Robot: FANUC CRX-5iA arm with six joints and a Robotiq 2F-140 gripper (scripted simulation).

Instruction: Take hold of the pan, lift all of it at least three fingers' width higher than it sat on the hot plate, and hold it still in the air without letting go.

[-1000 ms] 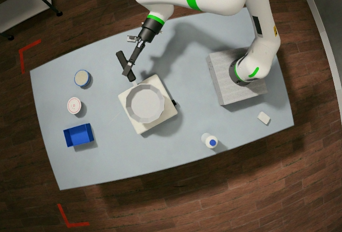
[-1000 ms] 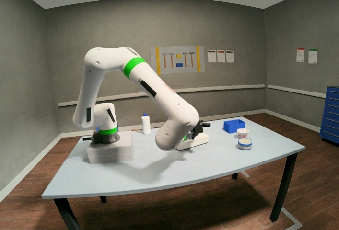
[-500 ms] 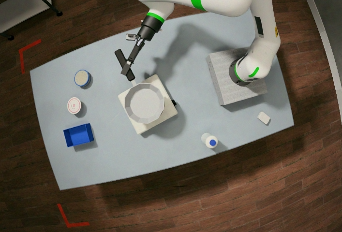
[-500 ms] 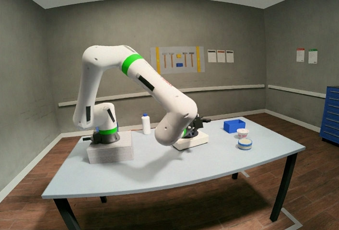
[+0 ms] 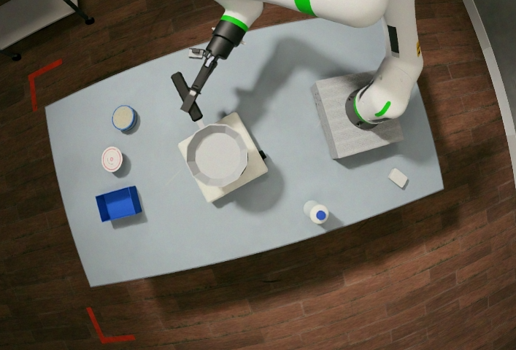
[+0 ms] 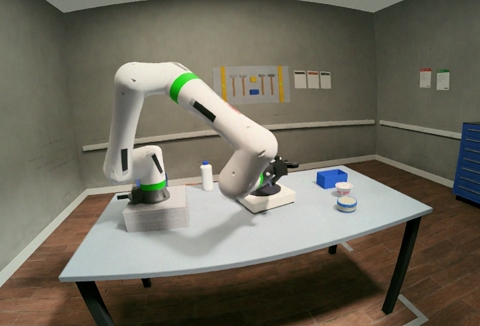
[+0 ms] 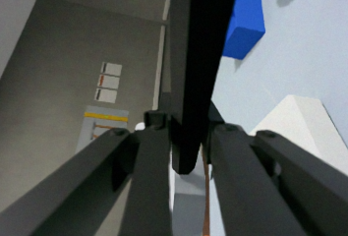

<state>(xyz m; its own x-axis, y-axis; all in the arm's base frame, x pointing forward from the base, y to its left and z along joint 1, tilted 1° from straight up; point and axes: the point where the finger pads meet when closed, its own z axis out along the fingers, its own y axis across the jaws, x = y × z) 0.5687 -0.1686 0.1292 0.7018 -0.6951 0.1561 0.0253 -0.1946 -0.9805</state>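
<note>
My gripper is now 2 cm past the grey pan, 12 cm to the right of it and 2 cm above it. The rest, counted from my hand: white hot plate: 5 cm behind, 18 cm to the left, 20 cm below; blue bin: 42 cm ahead, 22 cm to the left, 21 cm below; white bottle: 28 cm behind, 46 cm to the left, 15 cm below.
</note>
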